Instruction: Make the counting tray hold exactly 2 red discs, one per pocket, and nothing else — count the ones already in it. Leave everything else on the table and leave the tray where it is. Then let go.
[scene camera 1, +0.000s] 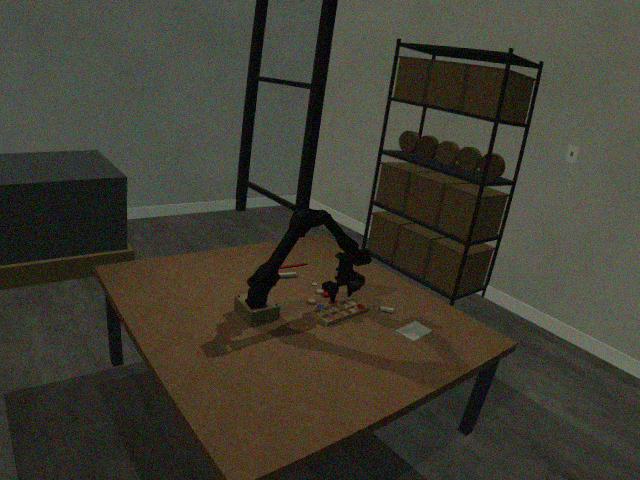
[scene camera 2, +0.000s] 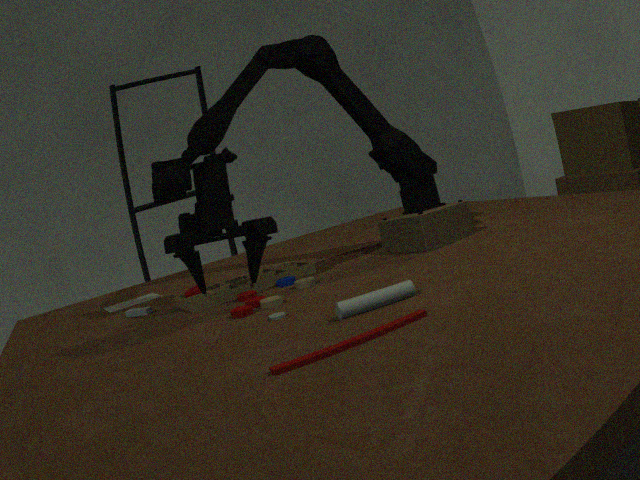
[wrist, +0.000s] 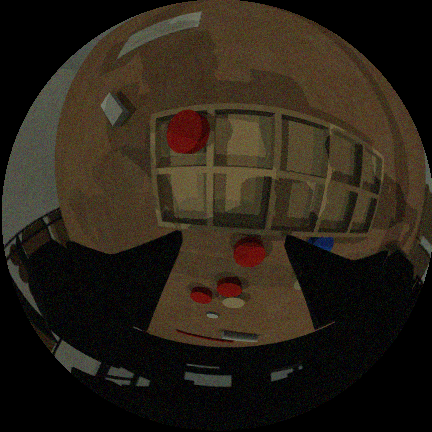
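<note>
The tan counting tray (scene camera 1: 343, 317) (scene camera 2: 217, 298) (wrist: 210, 197) has two rows of pockets. A red disc (scene camera 1: 360, 306) (scene camera 2: 192, 290) (wrist: 188, 131) sits in the far-row pocket at the left end in the wrist view. The other pockets look empty there. A loose red disc (scene camera 2: 247, 295) (wrist: 249, 252) lies beside the tray's near long side. Two more red discs, one (scene camera 2: 253, 301) (wrist: 229, 287) and another (scene camera 2: 241, 311) (wrist: 201, 295), lie farther from the tray. My gripper (scene camera 1: 343, 297) (scene camera 2: 229, 287) (wrist: 234, 238) is open and empty, low near the tray edge, its fingers on either side of the nearest loose disc in the wrist view.
A blue disc (scene camera 2: 285, 281) (wrist: 323, 243) and a cream disc (scene camera 2: 305, 282) lie beside the tray. Another cream disc (scene camera 2: 271, 302) (wrist: 233, 302) touches or nearly touches a red one. A white cylinder (scene camera 2: 375, 299), red rod (scene camera 2: 346, 344), white block (wrist: 114, 109) and pale sheet (scene camera 1: 413, 330) lie around.
</note>
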